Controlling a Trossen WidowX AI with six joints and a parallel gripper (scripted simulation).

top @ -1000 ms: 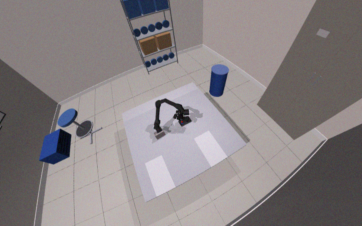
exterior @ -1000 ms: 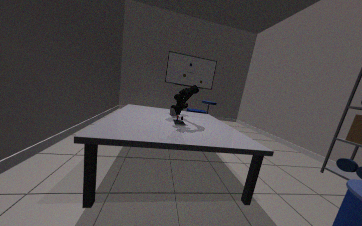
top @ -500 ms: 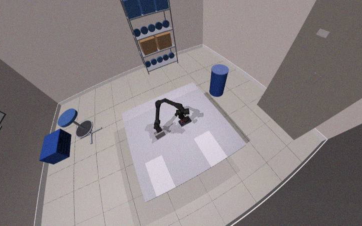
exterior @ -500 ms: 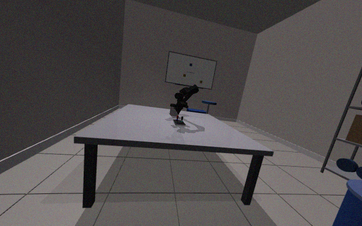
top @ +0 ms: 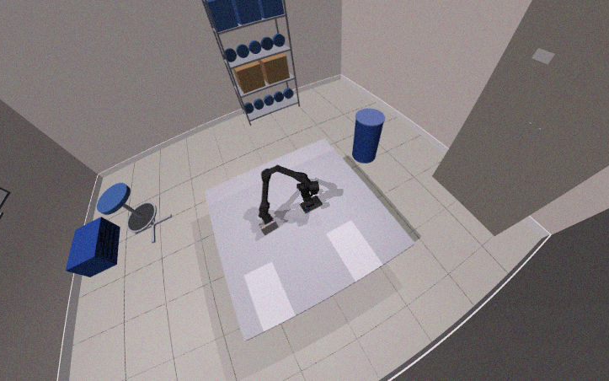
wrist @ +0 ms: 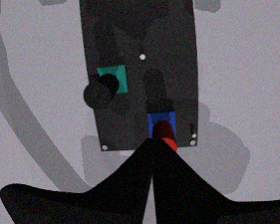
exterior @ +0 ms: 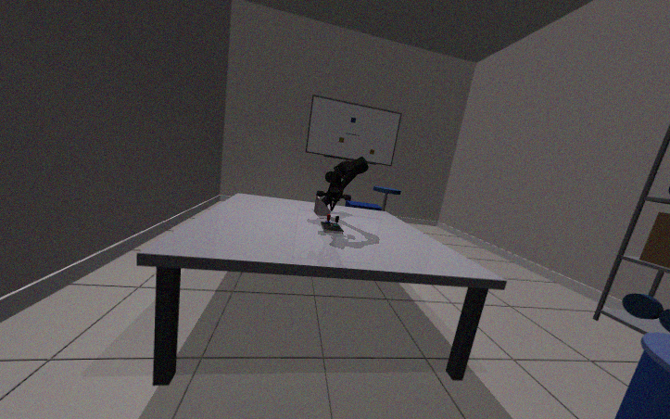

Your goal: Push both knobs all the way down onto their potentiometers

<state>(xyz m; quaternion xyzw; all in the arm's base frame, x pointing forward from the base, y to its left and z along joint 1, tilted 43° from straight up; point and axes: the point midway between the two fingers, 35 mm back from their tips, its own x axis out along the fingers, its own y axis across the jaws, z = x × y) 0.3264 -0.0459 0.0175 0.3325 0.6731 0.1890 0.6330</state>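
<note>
Now: gripper tip 3 cm short of the black knob, 3 cm to the right of it and 3 cm above it. The rest, counted from my gripper tip: red knob (2 cm behind, 1 cm to the right, 4 cm below); then teal potentiometer (3 cm ahead, 3 cm to the left, 5 cm below).
</note>
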